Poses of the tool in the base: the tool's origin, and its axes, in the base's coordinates. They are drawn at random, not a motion.
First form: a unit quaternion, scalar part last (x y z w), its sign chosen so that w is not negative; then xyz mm.
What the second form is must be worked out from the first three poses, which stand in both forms.
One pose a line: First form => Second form
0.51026, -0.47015, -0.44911, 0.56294, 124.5, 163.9, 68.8 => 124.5, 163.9, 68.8, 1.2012, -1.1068, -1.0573
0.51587, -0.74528, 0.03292, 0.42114, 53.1, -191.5, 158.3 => 53.1, -191.5, 158.3, 1.2923, -1.8671, 0.0825
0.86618, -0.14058, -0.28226, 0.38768, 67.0, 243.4, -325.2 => 67.0, 243.4, -325.2, 2.2039, -0.3577, -0.7182
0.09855, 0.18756, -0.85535, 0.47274, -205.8, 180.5, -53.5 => -205.8, 180.5, -53.5, 0.2412, 0.4591, -2.0935
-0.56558, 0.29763, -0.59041, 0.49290, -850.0, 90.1, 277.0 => -850.0, 90.1, 277.0, -1.3720, 0.7220, -1.4323
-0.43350, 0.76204, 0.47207, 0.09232, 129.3, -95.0, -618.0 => 129.3, -95.0, -618.0, -1.2872, 2.2628, 1.4018
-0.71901, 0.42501, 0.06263, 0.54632, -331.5, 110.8, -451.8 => -331.5, 110.8, -451.8, -1.7046, 1.0076, 0.1485
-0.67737, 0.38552, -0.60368, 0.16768, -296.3, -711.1, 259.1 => -296.3, -711.1, 259.1, -1.9271, 1.0968, -1.7174
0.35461, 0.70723, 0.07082, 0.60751, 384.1, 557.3, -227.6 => 384.1, 557.3, -227.6, 0.8195, 1.6345, 0.1637
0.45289, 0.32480, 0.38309, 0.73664, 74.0, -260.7, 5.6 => 74.0, -260.7, 5.6, 0.9947, 0.7134, 0.8414
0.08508, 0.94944, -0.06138, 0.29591, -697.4, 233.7, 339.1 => -697.4, 233.7, 339.1, 0.2263, 2.5254, -0.1633
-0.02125, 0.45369, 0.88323, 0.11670, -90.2, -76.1, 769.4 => -90.2, -76.1, 769.4, -0.0622, 1.3283, 2.5858
